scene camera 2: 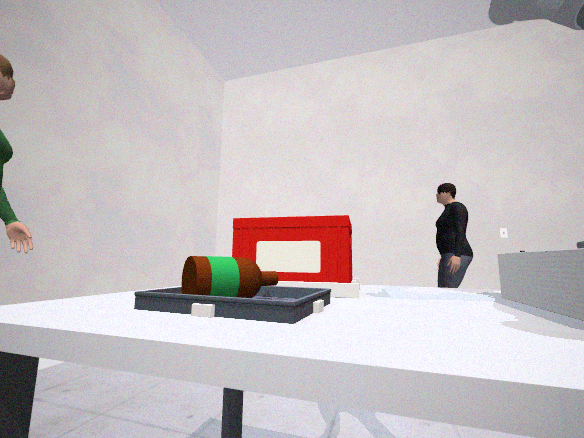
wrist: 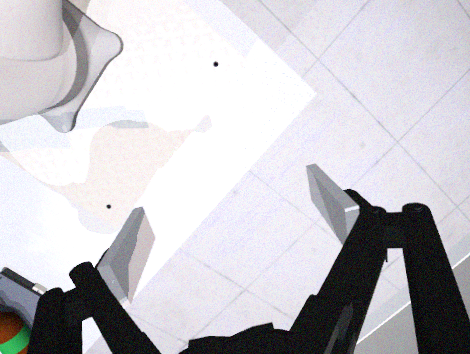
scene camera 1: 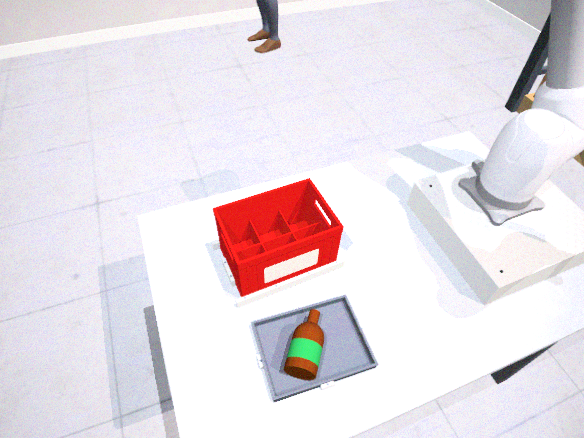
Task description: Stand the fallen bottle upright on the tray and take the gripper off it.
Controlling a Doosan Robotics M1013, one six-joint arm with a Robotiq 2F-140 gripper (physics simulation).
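Seen in the pictures: gripper, between the fingertips: (wrist: 227,203); arm's base, origin of its link: (wrist: 44,52) (scene camera 1: 499,195).
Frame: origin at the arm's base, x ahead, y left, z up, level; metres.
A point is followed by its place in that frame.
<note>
A brown bottle with a green band (scene camera 1: 306,349) {x 0.704, y 0.215, z -0.028 m} (scene camera 2: 225,276) {x 0.677, y 0.234, z -0.058 m} lies on its side in the grey tray (scene camera 1: 367,345) {x 0.554, y 0.239, z -0.082 m} (scene camera 2: 220,306) {x 0.654, y 0.282, z -0.093 m}. Its neck points toward the red crate in scene camera 1. Part of the bottle (wrist: 14,340) {x 0.675, y 0.218, z -0.042 m} and a corner of the tray (wrist: 20,290) {x 0.586, y 0.156, z -0.101 m} show at the lower left of the wrist view. My gripper (wrist: 227,203) {x -0.076, y 0.288, z 0.258 m} is wide open with nothing between its fingers. It hangs high, off to the side of the tray and bottle, and does not show in the two scene views.
A red crate with compartments (scene camera 1: 290,260) {x 0.662, y 0.004, z 0.006 m} (scene camera 2: 292,235) {x 0.646, y 0.003, z 0.025 m} stands on the white table (scene camera 1: 200,350) {x 0.927, y 0.102, z -0.106 m} (scene camera 2: 425,345) {x 0.418, y 0.329, z -0.107 m} beside the tray. The arm's base stands on a raised white block (scene camera 1: 450,250) {x 0.203, y 0.078, z -0.077 m} (scene camera 2: 540,285) {x 0.204, y 0.032, z -0.068 m} at the right. A person (scene camera 2: 452,230) stands behind the table, another (scene camera 2: 5,170) at the left.
</note>
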